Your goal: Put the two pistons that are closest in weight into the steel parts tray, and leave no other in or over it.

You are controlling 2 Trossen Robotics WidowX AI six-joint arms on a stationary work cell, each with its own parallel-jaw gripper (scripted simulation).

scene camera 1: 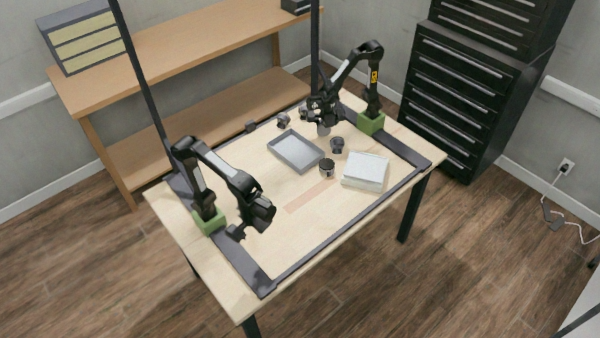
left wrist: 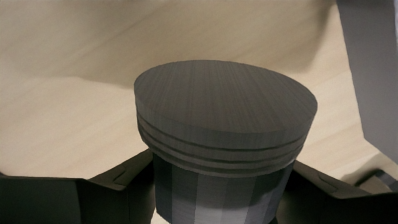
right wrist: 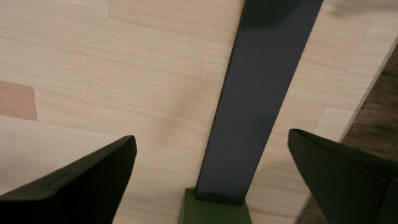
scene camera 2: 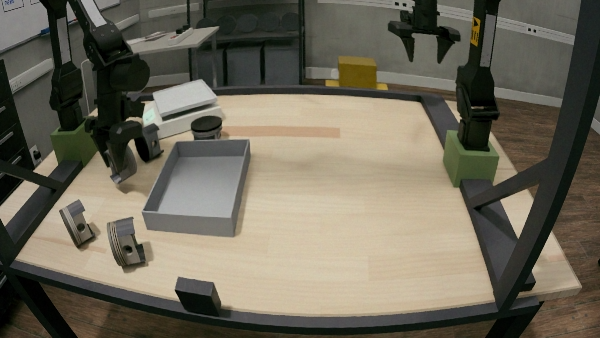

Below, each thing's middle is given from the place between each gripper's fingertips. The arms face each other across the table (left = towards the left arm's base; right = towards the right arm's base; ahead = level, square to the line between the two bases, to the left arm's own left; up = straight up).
My left gripper is now 32 cm short of the grey pan (scene camera 2: 170, 100), 4 cm to the left of it and 3 cm above it. The rest, counted from my left hand: white scale (scene camera 2: 179, 122): 32 cm ahead, 3 cm to the right, 5 cm below; then steel parts tray (scene camera 2: 199, 178): 1 cm ahead, 19 cm to the right, 7 cm below.
Now: right hand 34 cm past the steel parts tray, 45 cm to the right of it and 19 cm above it. The rest, counted from my right hand: white scale: 3 cm behind, 61 cm to the left, 16 cm below; grey pan: 3 cm behind, 60 cm to the left, 14 cm below.
